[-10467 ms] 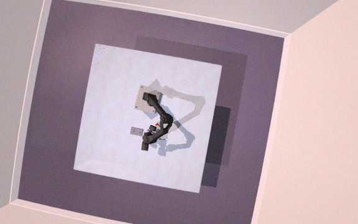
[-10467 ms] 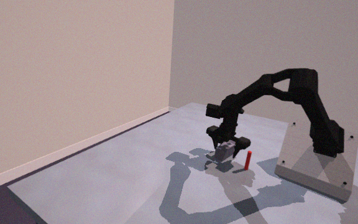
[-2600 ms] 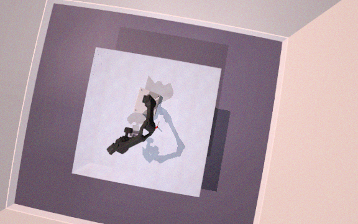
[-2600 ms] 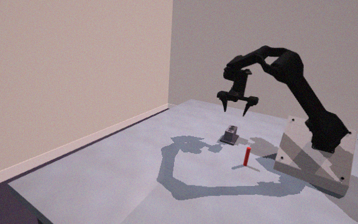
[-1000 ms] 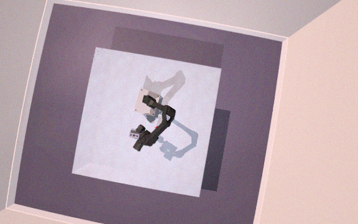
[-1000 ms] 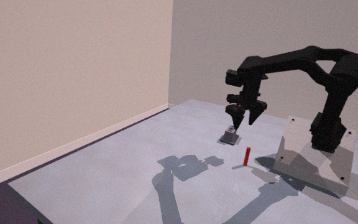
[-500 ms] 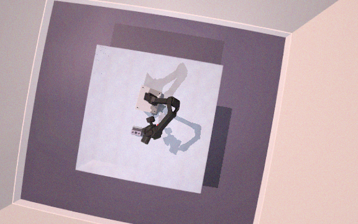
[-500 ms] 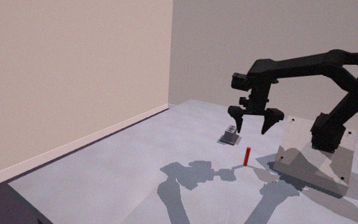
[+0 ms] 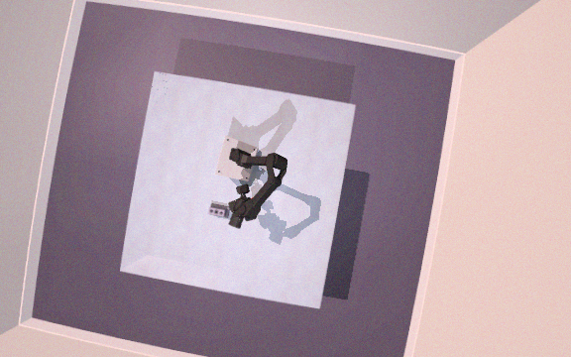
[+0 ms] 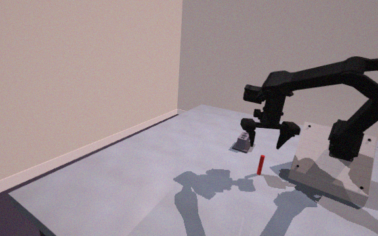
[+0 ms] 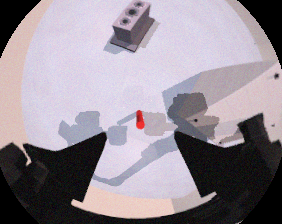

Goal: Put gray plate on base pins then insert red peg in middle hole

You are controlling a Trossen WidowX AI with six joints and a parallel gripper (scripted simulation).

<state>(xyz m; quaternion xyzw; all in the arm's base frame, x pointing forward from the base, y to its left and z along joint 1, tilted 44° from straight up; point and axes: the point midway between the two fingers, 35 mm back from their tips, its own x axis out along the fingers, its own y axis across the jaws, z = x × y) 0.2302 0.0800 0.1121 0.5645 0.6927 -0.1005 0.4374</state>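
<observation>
Now: the red peg 70 mm below my gripper tip. Round my gripper tip: gray plate 120 mm ahead, 190 mm to the right, 70 mm below.
</observation>
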